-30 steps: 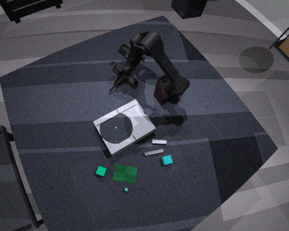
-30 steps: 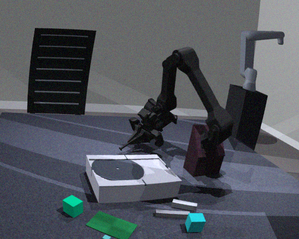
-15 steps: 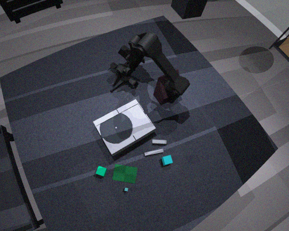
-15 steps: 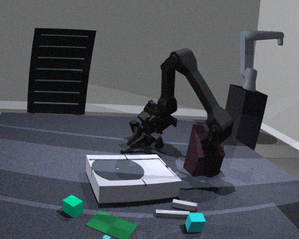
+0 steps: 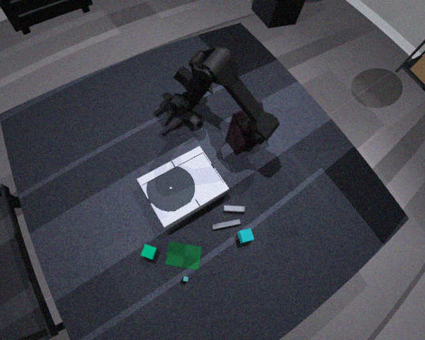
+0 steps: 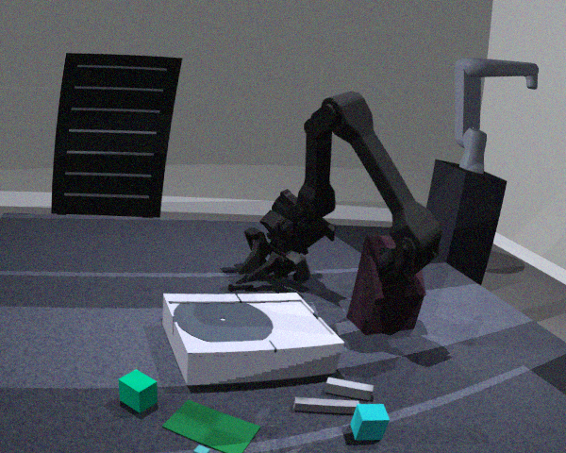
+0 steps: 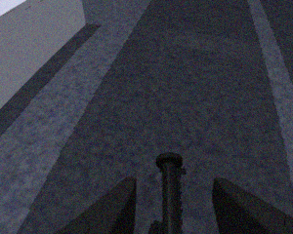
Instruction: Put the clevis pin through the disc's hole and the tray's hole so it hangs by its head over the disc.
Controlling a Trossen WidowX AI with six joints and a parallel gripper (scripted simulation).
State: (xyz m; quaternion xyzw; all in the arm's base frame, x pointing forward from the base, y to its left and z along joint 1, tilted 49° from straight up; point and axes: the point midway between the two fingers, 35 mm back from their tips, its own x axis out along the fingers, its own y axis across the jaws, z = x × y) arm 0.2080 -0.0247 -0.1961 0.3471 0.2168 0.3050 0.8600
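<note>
My gripper tip is now 2 cm above the clevis pin. From my gripper tip the other things lie so: rimmed steel tray: 24 cm to the left, 4 cm ahead, 1 cm above; green cube: 40 cm to the left, 22 cm ahead, 1 cm below; dark aluminium disc: 24 cm to the left, 8 cm ahead, 3 cm above.
</note>
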